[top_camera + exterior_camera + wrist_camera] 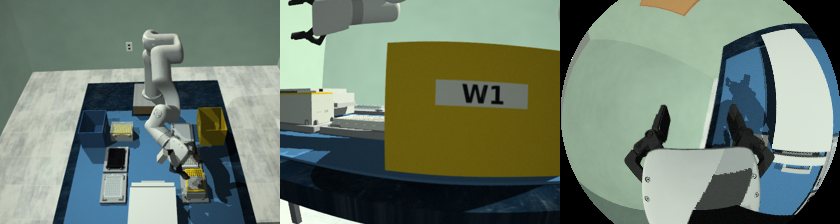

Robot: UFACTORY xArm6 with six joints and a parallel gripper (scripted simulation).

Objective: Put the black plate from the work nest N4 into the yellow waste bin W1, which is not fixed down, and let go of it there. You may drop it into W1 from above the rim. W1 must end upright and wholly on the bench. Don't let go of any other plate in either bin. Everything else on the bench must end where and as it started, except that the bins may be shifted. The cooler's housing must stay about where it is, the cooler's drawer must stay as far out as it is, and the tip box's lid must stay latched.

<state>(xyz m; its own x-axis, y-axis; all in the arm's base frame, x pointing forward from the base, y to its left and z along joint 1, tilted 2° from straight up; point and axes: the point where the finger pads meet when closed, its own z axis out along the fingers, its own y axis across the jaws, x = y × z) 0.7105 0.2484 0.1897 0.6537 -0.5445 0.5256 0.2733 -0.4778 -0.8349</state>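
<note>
Right now my hand is 380 mm to the left of the black plate, 240 mm above it and 210 mm past it. Round my hand: yellow rack: 200 mm below, 90 mm behind, 10 mm to the left; then clear plate: 360 mm to the right, 240 mm below, 40 mm behind; then white plate: 250 mm behind, 240 mm below, 10 mm to the right.
</note>
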